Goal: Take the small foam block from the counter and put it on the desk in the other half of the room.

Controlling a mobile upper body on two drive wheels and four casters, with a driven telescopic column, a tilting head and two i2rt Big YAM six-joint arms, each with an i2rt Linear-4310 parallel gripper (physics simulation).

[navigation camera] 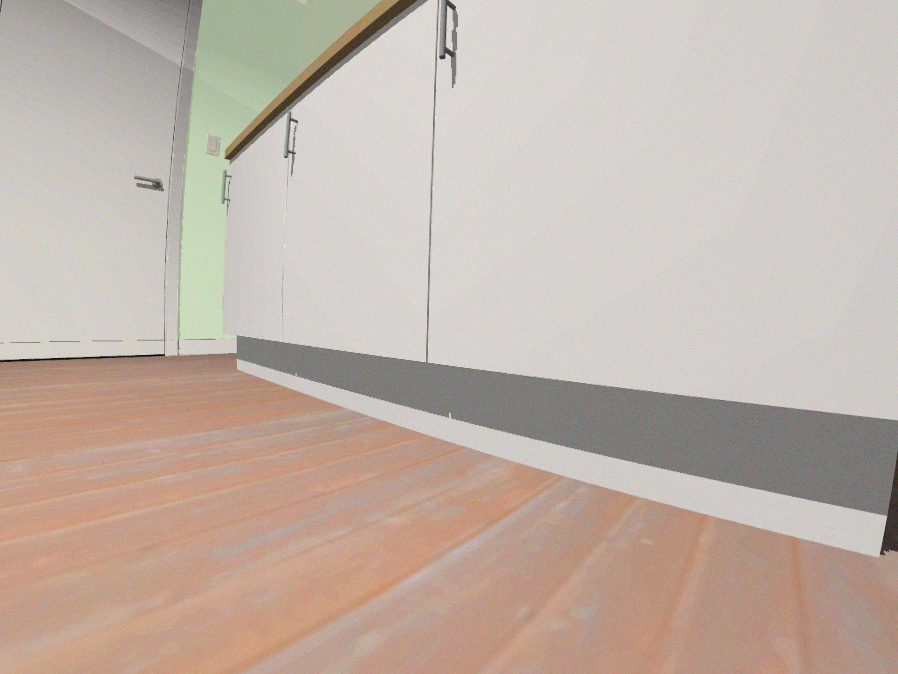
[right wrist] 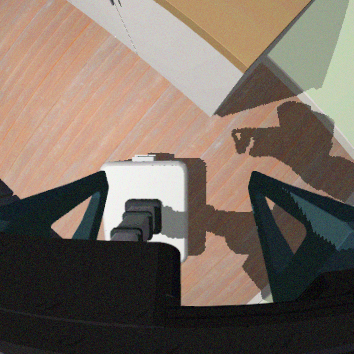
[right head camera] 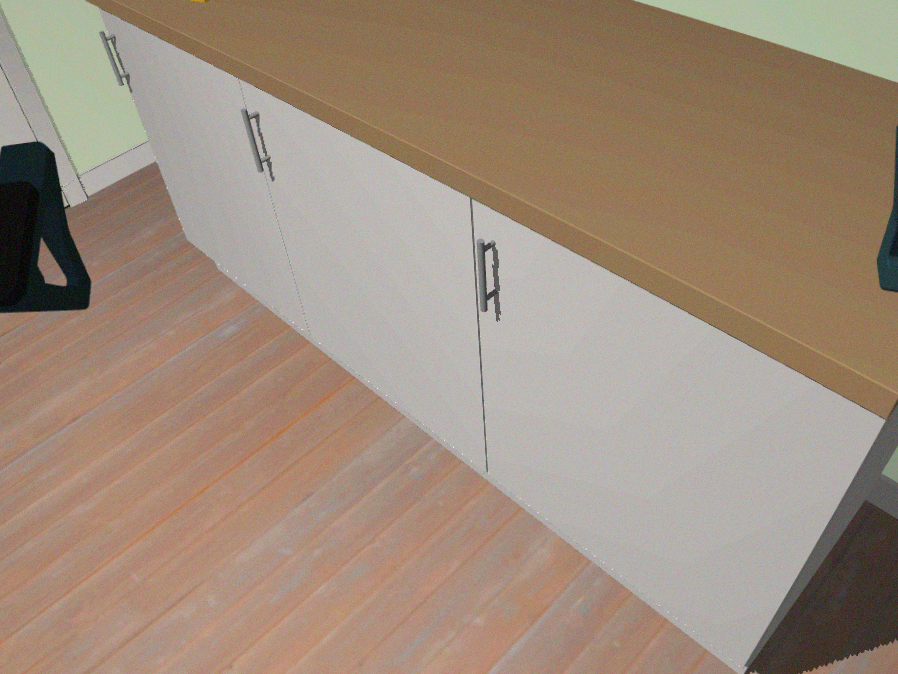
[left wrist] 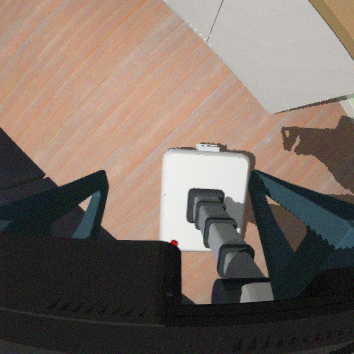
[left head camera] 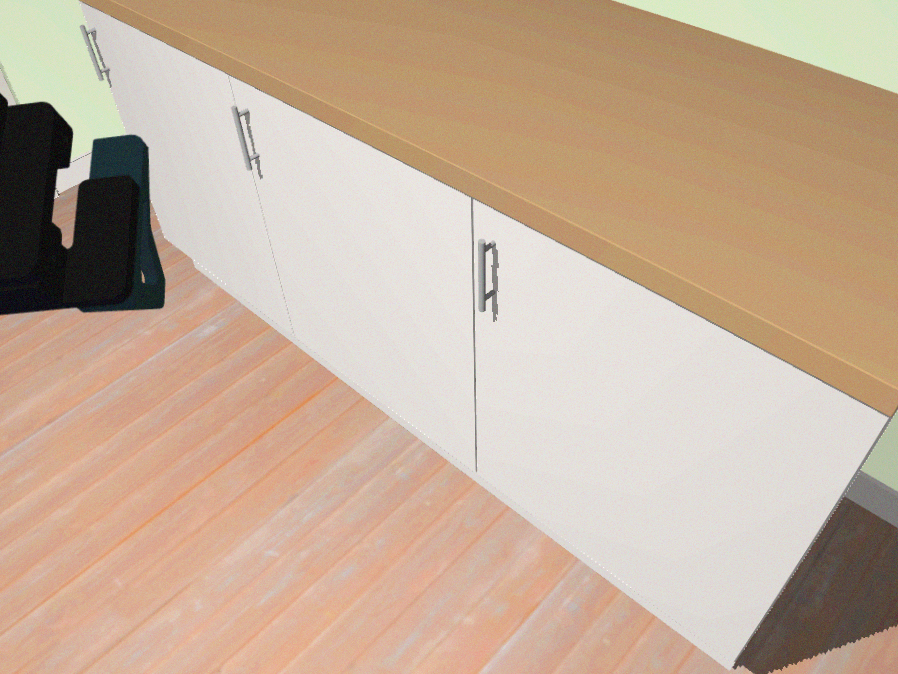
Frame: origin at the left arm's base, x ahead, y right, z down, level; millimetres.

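Seen in the pictures: left gripper, fingertip midpoint: [left wrist: 178, 177] [left head camera: 58, 304]; right gripper, fingertip midpoint: [right wrist: 177, 178].
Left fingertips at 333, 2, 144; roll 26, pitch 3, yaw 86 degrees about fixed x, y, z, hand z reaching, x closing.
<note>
Offsets run from my left fingertips to a thing's top centre, as dx, dy, dz. "pt": to the spot under its first point. Level surfaces: height alone.
The counter @[dz +356] [left head camera: 507, 108] [right head camera: 507, 108] has a wood top over white cupboard fronts and runs from upper left to lower right in both head views. A small yellow thing @[pt +1273, -390, +353] [right head camera: 198, 0] is cut off by the top edge of the right head view, on the counter's far left part; I cannot tell if it is the foam block. The desk does not show. My left gripper [left head camera: 116, 224] [left wrist: 178, 177] is open and empty, at the left of the head views, in front of the cupboards. My right gripper [right wrist: 177, 178] is open and empty; part of it shows at the right head view's right edge.
My white wheeled base [left wrist: 175, 200] [right wrist: 117, 182] stands on the plank floor, close to the counter's near end. Bar handles @[pt +599, +194, +519] [left head camera: 481, 275] [navigation camera: 443, 29] stick out from the cupboard fronts. A grey-white door [navigation camera: 79, 217] stands beyond the counter's far end. A green wall [right wrist: 345, 75] is behind the counter.
</note>
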